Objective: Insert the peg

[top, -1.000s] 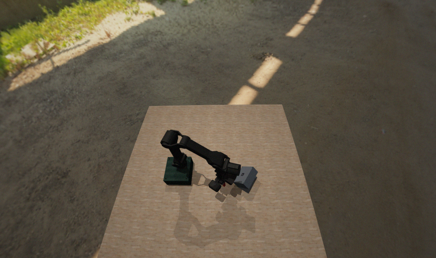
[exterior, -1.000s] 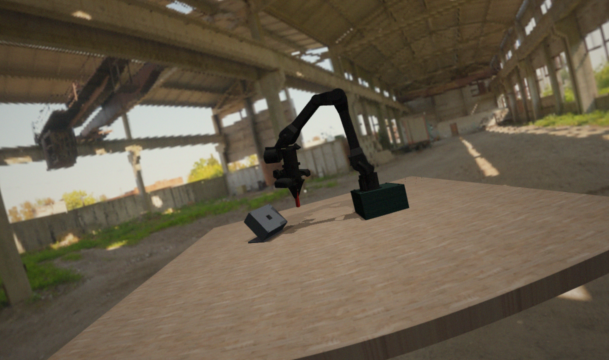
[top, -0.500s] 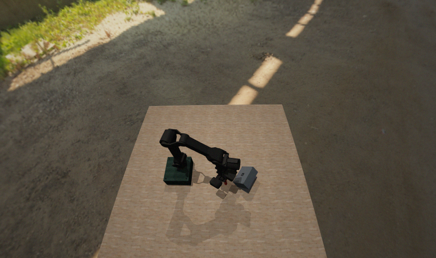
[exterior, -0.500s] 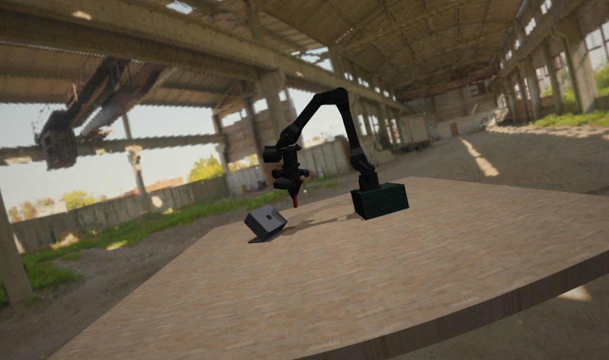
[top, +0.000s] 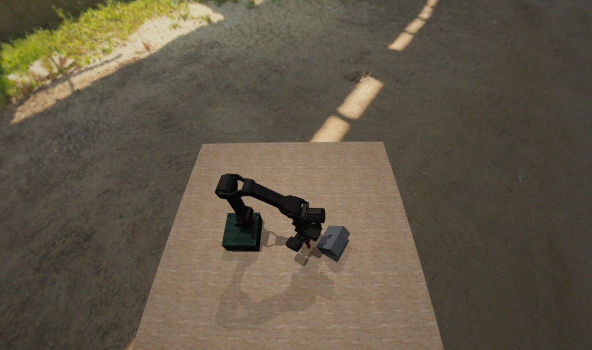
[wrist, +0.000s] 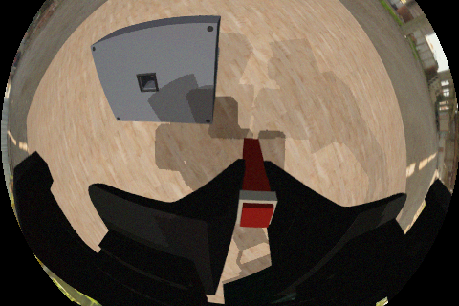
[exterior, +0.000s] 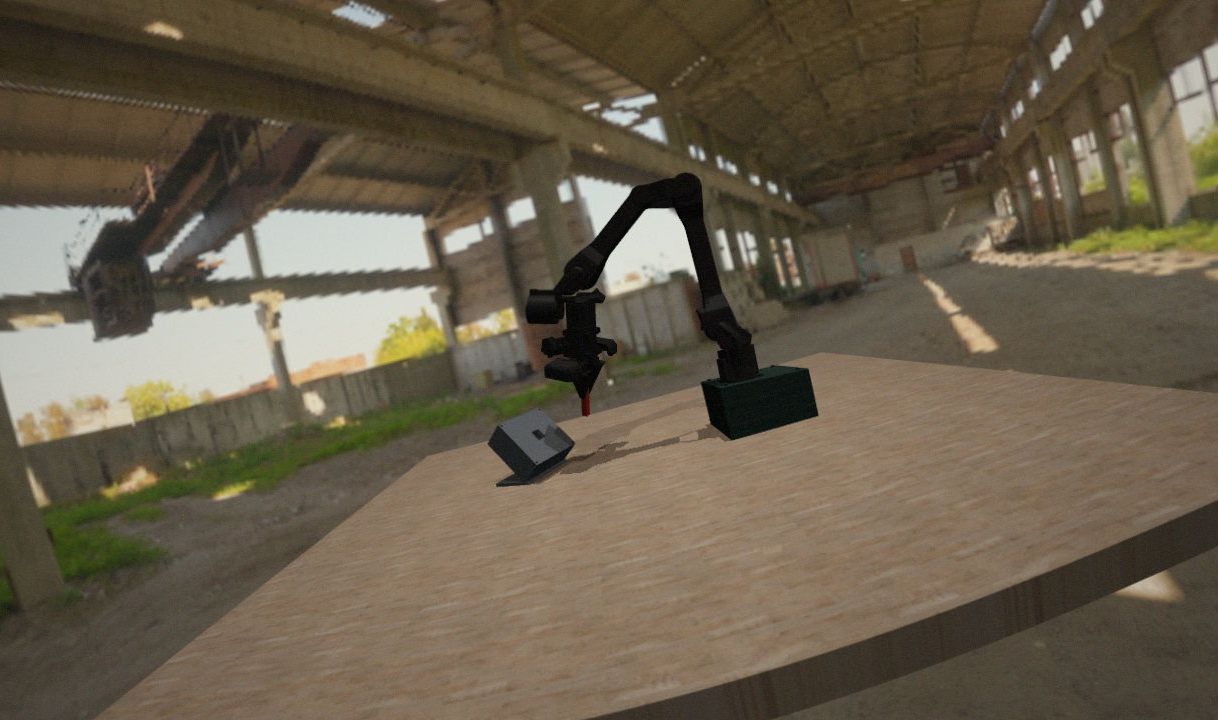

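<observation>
Now: gripper tip 13 cm short of the grey sloped panel and 6 cm above it. The rest, counted from my gripper tip: red peg: 1 cm to the left, 2 cm above.
</observation>
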